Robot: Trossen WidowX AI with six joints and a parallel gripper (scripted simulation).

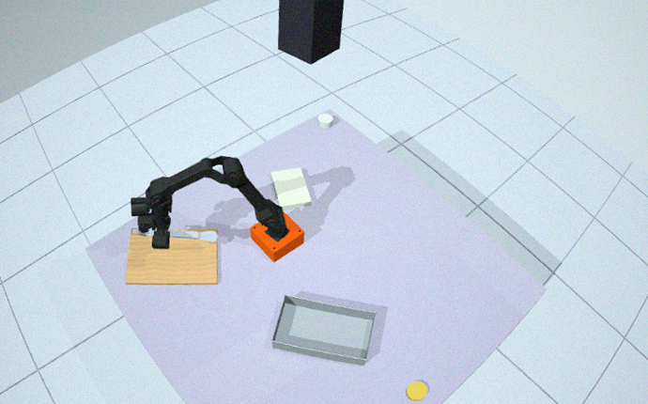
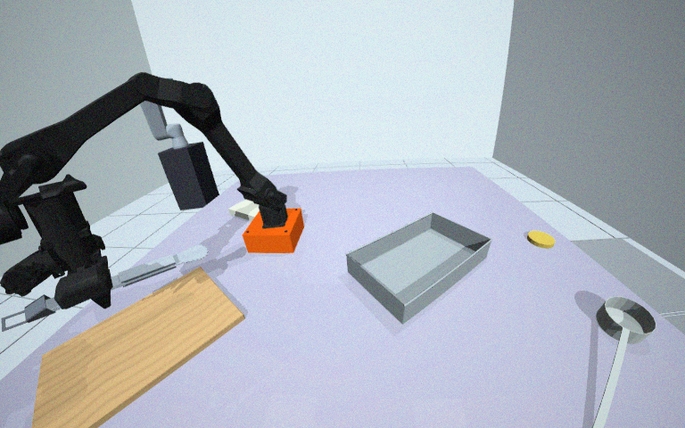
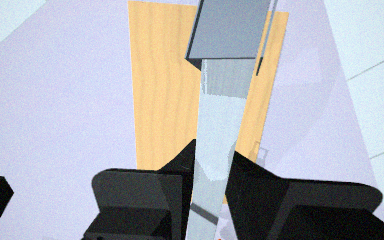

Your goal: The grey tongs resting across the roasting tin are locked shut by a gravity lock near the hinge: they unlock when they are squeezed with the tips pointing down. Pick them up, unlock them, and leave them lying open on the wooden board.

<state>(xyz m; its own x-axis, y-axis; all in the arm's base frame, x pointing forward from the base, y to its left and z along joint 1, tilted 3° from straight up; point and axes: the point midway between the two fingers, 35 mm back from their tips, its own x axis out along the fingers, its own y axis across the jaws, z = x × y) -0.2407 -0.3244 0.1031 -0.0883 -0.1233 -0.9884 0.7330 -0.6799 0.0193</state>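
Now: gripper tip 11 cm above the wooden board. The rest, counted from my gripper tip: white cylinder (5 cm behind, 94 cm to the left, 10 cm below); cream block (11 cm ahead, 55 cm to the left, 10 cm below); roasting tin (61 cm ahead, 15 cm to the left, 9 cm below).
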